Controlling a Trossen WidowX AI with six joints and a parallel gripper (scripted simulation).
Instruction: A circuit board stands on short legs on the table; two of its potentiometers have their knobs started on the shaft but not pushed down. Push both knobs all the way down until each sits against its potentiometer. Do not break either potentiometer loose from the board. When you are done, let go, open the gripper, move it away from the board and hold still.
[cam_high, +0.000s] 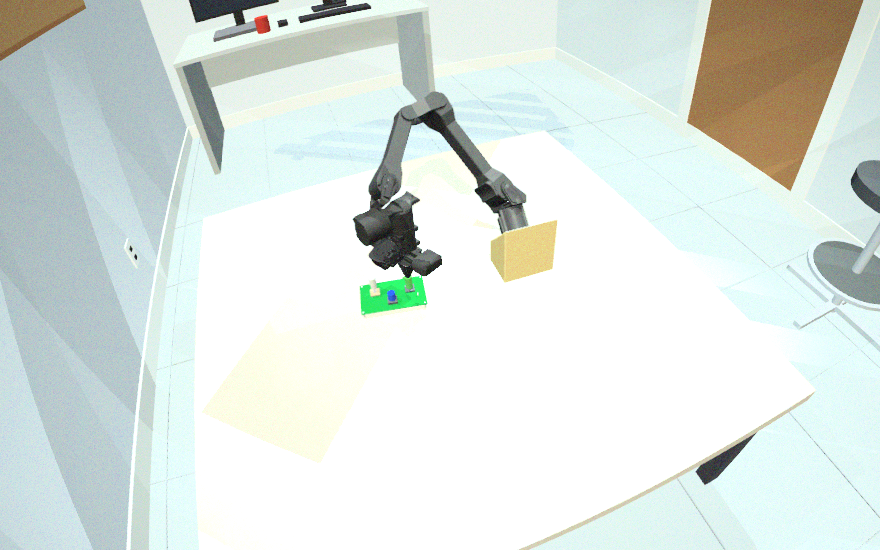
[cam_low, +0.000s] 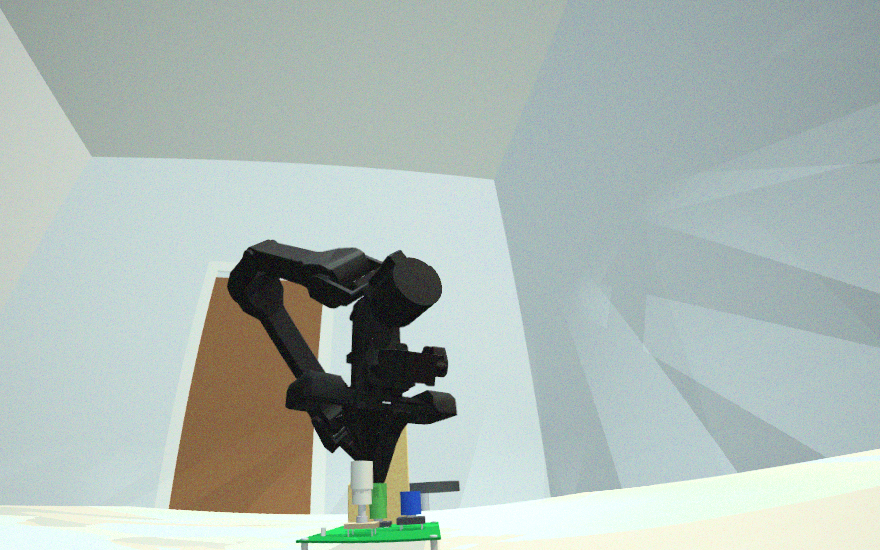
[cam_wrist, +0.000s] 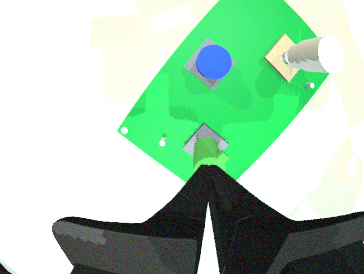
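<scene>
My gripper tip is now 2 cm above the green knob. The rest, counted from my gripper tip: grey-white knob (9 cm ahead, 1 cm to the right).
</scene>
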